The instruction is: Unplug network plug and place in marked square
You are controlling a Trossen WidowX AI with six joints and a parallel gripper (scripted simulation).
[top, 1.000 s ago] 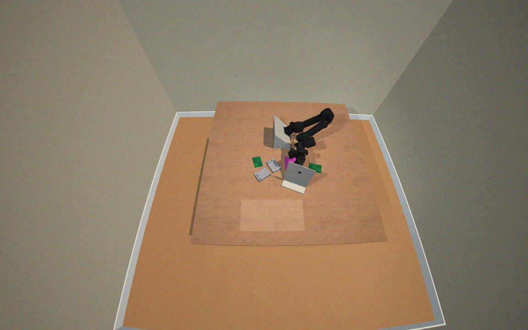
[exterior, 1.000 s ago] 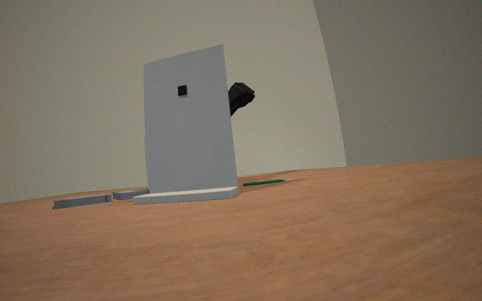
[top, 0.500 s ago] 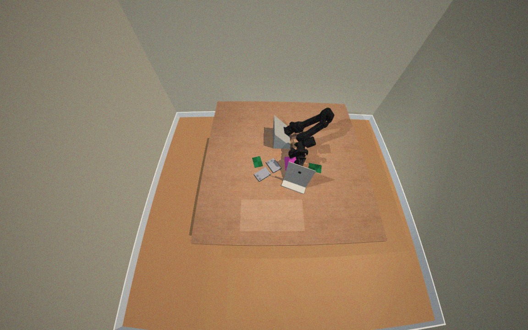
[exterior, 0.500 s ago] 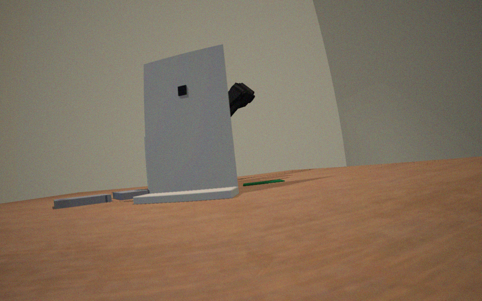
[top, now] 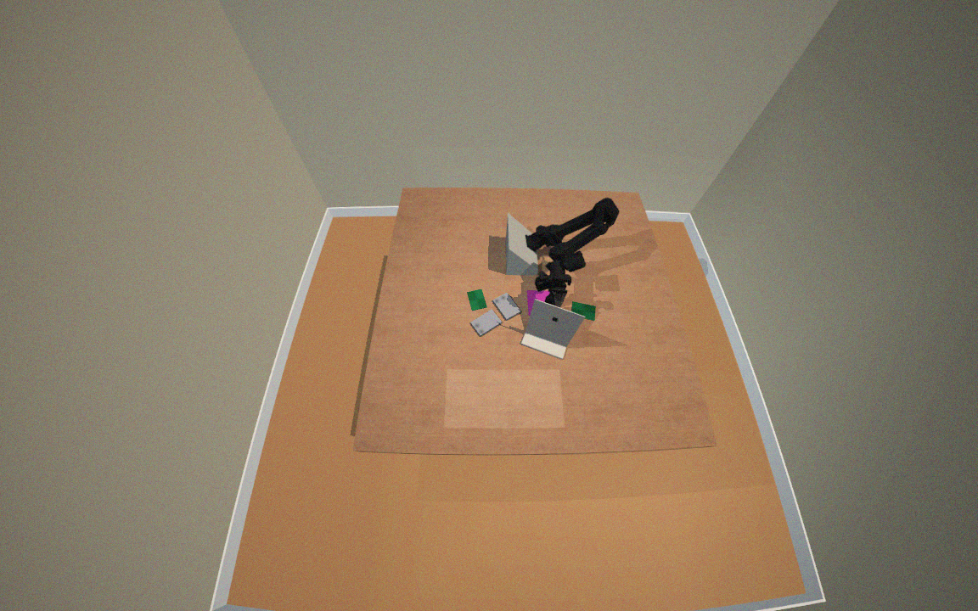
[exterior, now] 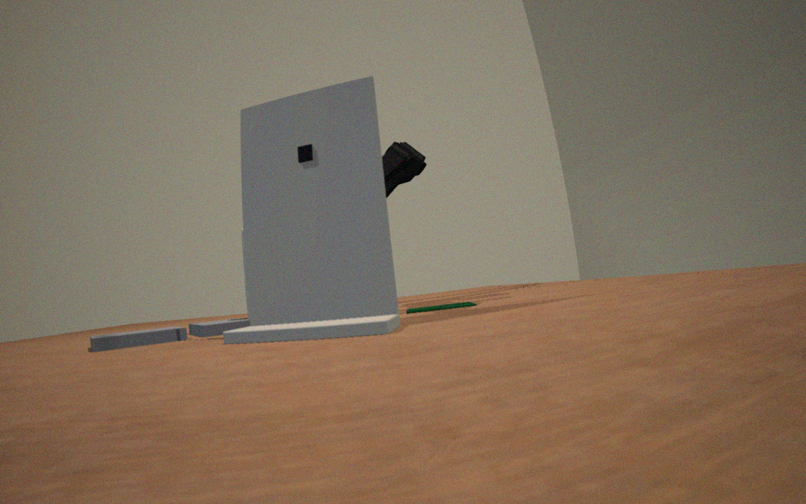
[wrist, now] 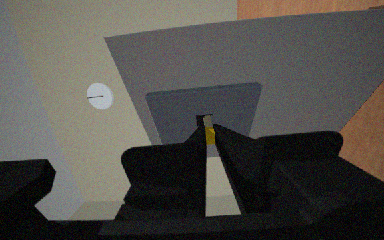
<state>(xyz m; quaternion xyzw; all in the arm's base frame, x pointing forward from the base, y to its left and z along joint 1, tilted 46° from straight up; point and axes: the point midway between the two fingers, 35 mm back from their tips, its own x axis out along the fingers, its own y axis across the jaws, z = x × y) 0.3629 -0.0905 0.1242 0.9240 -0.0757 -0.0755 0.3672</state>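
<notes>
Right now the magenta marked square is 15 cm behind my gripper tip and 19 cm below it. Also, from my gripper tip: network plug (right at my gripper tip); grey panel (3 cm ahead, 1 cm to the right, 7 cm below).
</notes>
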